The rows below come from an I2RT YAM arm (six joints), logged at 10 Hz.
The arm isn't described. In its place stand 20 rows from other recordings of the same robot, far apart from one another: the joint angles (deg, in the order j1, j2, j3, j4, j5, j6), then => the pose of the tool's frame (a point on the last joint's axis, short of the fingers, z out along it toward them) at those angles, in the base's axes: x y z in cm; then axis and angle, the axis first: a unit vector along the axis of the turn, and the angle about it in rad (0 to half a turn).
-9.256, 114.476, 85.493, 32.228, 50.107, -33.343 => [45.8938 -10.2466 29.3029 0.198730 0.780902 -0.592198 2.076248]
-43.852, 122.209, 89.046, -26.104, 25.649, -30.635 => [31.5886 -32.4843 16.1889 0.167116 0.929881 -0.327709 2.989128]
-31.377, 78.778, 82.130, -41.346, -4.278, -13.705 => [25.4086 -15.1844 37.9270 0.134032 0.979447 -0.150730 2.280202]
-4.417, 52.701, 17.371, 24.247, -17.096, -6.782 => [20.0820 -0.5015 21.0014 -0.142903 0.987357 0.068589 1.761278]
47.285, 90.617, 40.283, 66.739, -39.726, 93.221 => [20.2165 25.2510 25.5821 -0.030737 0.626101 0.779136 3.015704]
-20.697, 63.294, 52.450, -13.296, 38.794, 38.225 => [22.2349 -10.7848 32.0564 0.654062 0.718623 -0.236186 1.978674]
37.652, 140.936, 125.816, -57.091, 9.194, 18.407 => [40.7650 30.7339 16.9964 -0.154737 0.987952 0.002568 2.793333]
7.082, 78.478, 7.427, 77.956, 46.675, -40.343 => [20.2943 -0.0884 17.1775 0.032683 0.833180 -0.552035 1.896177]
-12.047, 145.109, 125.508, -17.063, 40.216, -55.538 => [55.1318 -14.1162 17.8428 -0.170336 0.850398 -0.497804 2.780863]
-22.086, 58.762, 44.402, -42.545, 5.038, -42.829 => [17.9595 -7.6249 24.4886 -0.164020 0.967419 -0.192868 2.703134]
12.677, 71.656, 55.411, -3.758, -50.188, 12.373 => [26.7046 8.8099 32.0043 -0.271854 0.821721 0.500869 2.248805]
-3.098, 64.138, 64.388, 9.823, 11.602, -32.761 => [25.6008 -2.1026 43.1171 -0.125138 0.899608 -0.418385 1.575302]
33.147, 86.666, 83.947, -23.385, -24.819, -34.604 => [28.2934 20.2621 37.8587 -0.650870 0.730811 0.205632 2.050083]
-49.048, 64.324, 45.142, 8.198, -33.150, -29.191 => [18.4215 -18.2572 30.7824 -0.064820 0.960529 -0.270521 1.824592]
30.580, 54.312, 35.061, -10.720, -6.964, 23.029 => [18.0136 11.1462 24.9170 -0.096210 0.949038 0.300118 2.270444]
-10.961, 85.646, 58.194, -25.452, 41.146, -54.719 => [29.5799 -8.1148 23.6631 -0.227583 0.867420 -0.442481 3.002372]
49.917, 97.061, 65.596, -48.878, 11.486, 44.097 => [20.5683 23.3395 19.1449 -0.042280 0.999083 -0.006793 2.880768]
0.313, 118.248, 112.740, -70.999, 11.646, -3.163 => [42.0010 -0.4892 27.6405 -0.018170 0.994379 -0.104312 2.912434]
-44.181, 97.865, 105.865, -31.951, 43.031, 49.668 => [25.6874 -28.3508 42.7926 0.827543 0.453116 -0.331449 2.045177]
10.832, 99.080, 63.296, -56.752, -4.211, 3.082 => [28.4982 5.7190 17.0211 0.066730 -0.997199 -0.033793 3.088786]
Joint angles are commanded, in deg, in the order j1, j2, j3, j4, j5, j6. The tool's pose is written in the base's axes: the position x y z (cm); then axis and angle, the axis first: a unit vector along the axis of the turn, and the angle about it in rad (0 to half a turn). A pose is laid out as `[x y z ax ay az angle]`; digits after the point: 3 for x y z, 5 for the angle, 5 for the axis.
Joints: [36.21 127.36 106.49 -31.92 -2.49 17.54]
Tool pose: [39.990 29.471 20.486 -0.16698 0.97135 0.16908 2.58398]
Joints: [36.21 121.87 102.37 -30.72 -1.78 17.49]
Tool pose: [38.703 28.473 22.826 -0.16560 0.97062 0.17454 2.53870]
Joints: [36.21 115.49 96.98 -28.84 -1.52 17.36]
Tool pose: [36.998 27.205 25.032 -0.16596 0.96871 0.18454 2.49216]
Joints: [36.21 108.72 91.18 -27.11 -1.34 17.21]
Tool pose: [34.999 25.728 26.989 -0.16662 0.96666 0.19445 2.44883]
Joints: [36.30 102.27 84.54 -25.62 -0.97 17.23]
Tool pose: [32.801 24.169 27.878 -0.16591 0.96611 0.19775 2.42643]
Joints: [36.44 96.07 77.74 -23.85 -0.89 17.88]
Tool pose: [30.583 22.650 28.234 -0.16116 0.96543 0.20485 2.41072]
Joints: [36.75 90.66 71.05 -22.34 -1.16 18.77]
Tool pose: [28.439 21.327 27.852 -0.15708 0.96464 0.21167 2.41373]
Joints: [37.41 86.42 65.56 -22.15 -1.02 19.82]
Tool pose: [26.488 20.339 27.106 -0.15319 0.96538 0.21113 2.43487]
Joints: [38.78 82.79 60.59 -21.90 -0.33 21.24]
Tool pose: [24.549 19.750 26.212 -0.15026 0.96619 0.20952 2.45557]
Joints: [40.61 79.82 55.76 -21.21 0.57 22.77]
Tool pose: [22.695 19.412 25.039 -0.14971 0.96675 0.20731 2.47706]
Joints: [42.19 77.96 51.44 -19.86 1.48 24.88]
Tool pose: [21.292 19.176 23.665 -0.14226 0.96820 0.20580 2.49797]
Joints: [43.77 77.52 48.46 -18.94 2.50 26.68]
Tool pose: [20.295 19.227 22.328 -0.13748 0.97021 0.19948 2.52292]
